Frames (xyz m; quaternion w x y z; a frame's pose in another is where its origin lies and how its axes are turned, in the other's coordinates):
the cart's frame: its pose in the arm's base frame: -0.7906 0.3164 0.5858 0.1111 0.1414 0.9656 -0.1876
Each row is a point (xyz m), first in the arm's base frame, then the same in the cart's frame.
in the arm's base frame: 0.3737 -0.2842 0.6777
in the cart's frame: -1.2526 -0.1982 0.3414
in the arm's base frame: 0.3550 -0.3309 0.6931
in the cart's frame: -1.2500 -0.2507 0.3428
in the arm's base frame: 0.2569 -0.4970 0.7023
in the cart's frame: -1.1992 -0.4324 0.3840
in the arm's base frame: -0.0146 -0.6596 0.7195
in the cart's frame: -0.9874 -0.6682 0.3886
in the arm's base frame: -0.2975 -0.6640 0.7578
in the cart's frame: -0.7341 -0.7739 0.3100
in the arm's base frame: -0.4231 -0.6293 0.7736
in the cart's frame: -0.6128 -0.7878 0.2618
